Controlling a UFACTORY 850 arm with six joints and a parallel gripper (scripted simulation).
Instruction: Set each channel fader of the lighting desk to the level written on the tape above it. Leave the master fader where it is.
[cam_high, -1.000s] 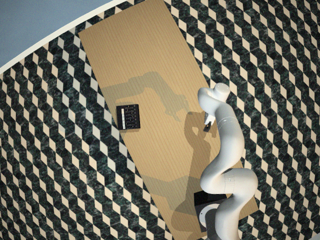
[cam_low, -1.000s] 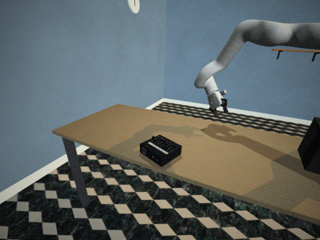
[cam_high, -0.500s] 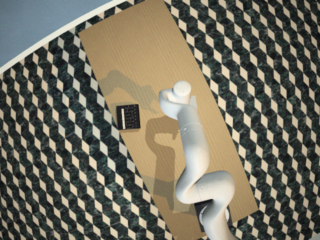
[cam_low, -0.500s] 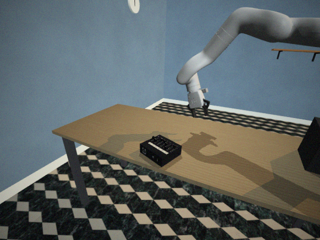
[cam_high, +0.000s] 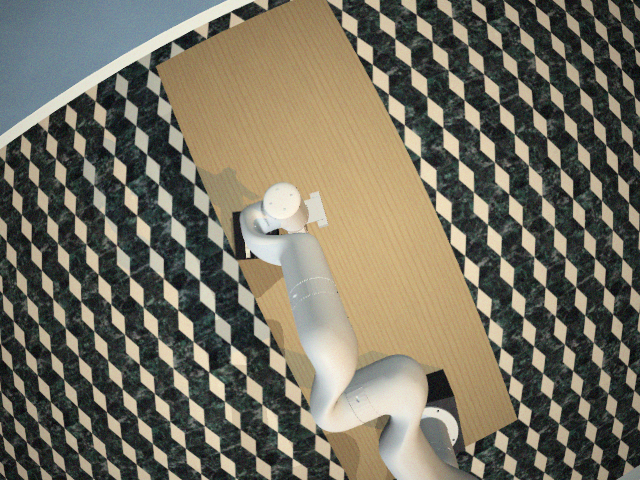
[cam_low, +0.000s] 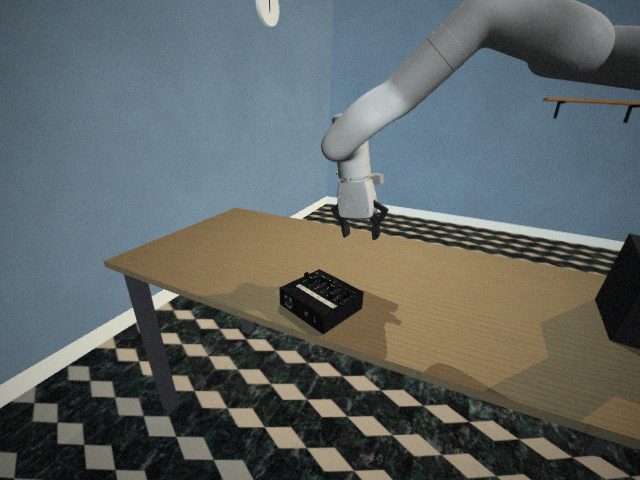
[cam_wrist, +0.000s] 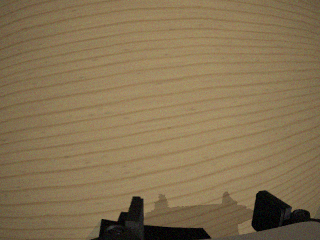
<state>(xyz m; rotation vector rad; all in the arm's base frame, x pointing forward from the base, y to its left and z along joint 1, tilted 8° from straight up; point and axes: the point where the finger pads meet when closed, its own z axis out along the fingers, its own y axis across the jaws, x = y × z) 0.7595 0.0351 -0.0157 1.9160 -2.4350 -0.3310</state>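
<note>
My gripper is now 12 cm short of the master fader, 11 cm to the right of it and 10 cm above it.
</note>
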